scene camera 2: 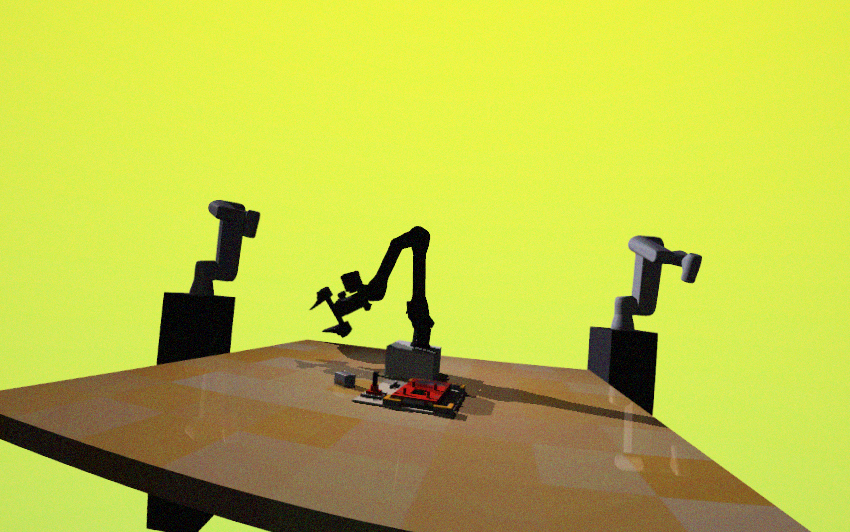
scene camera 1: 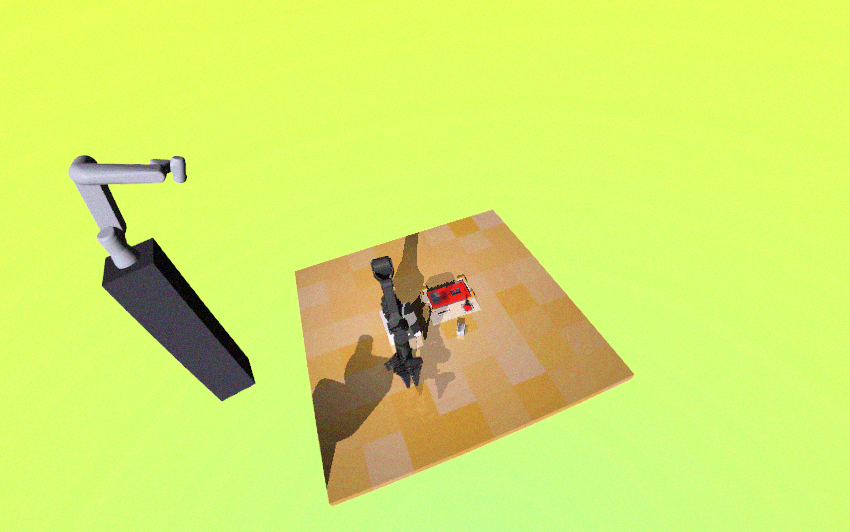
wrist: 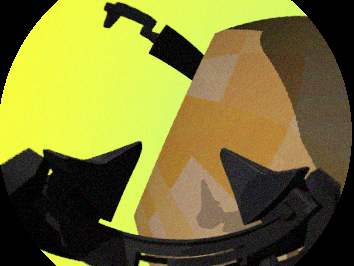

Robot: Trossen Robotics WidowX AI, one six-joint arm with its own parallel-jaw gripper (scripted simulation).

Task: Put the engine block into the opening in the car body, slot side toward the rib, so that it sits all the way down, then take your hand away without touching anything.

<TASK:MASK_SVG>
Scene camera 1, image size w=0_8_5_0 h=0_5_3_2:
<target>gripper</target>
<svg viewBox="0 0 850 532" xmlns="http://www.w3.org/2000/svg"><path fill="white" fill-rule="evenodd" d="M407 346L397 349L384 366L388 371L393 369L393 372L402 378L406 388L409 389L410 377L412 377L415 386L419 384L422 367L420 364L423 363L423 360L420 356L413 357L411 353L413 351L412 348Z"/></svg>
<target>red car body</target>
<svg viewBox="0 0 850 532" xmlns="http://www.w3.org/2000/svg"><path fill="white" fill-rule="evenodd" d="M464 282L427 292L432 308L437 309L471 297Z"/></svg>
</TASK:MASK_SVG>
